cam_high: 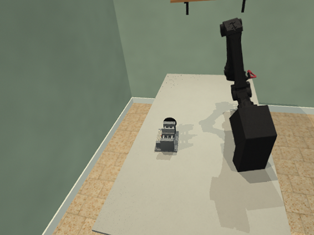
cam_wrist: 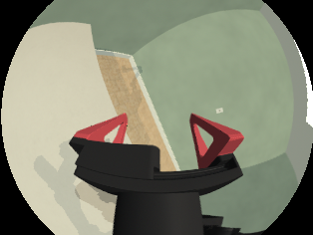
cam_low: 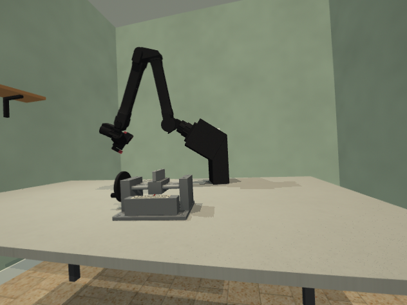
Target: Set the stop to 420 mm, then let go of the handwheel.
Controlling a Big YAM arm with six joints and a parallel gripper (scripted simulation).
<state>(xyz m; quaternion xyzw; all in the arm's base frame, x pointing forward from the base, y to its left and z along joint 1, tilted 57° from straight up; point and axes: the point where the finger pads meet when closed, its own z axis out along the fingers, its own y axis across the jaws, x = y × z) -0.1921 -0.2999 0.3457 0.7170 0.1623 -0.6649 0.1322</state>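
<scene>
Now: the sliding stop block 660 mm ahead of my hand, 350 mm to the left of it and 150 mm below it.
</scene>
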